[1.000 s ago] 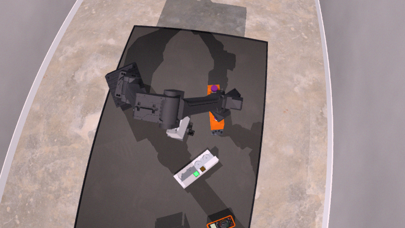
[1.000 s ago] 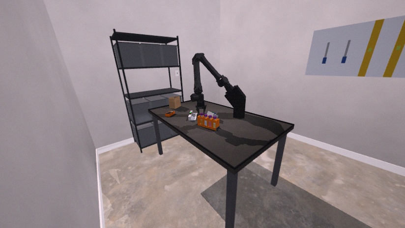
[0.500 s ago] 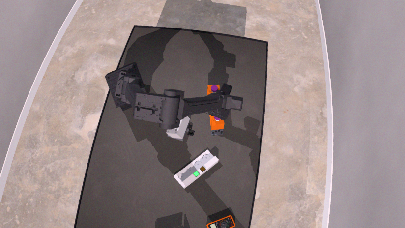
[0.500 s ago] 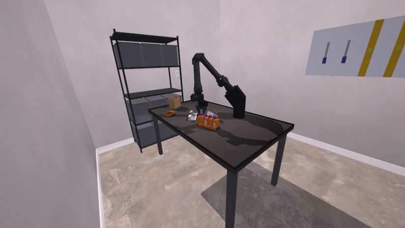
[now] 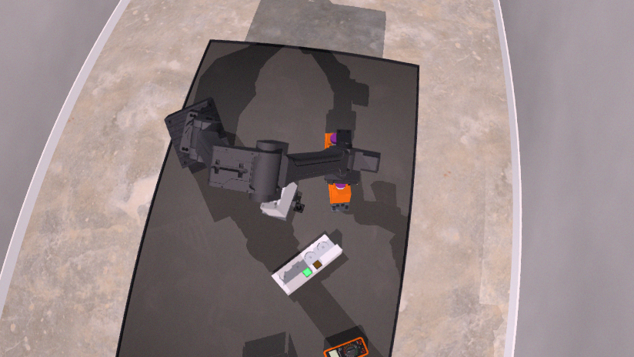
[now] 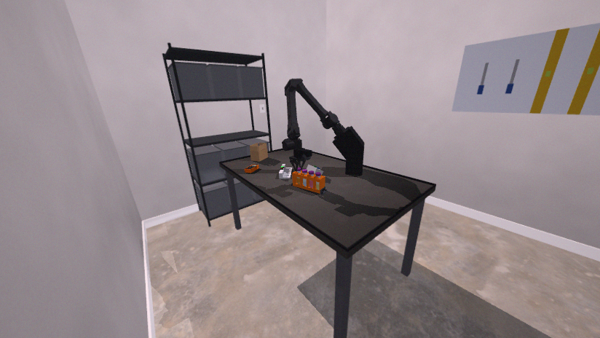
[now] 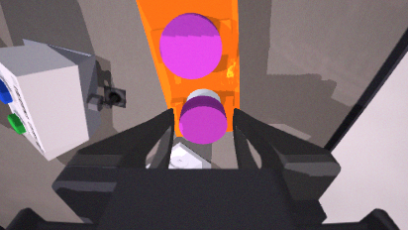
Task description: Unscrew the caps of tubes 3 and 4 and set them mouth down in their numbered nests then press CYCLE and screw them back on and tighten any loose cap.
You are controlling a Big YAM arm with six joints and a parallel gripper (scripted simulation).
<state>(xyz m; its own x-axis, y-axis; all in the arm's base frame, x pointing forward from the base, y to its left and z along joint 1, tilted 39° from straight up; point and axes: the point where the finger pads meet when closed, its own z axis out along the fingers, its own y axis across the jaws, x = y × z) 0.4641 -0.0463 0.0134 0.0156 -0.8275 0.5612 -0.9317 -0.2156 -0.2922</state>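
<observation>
My hand is right at the cap. The rest, counted from my hand: green key (220 mm behind, 50 mm to the right, 50 mm below); then blue key (210 mm behind, 50 mm below); then key housing (200 mm behind, 60 mm below, 30 mm to the right).
</observation>
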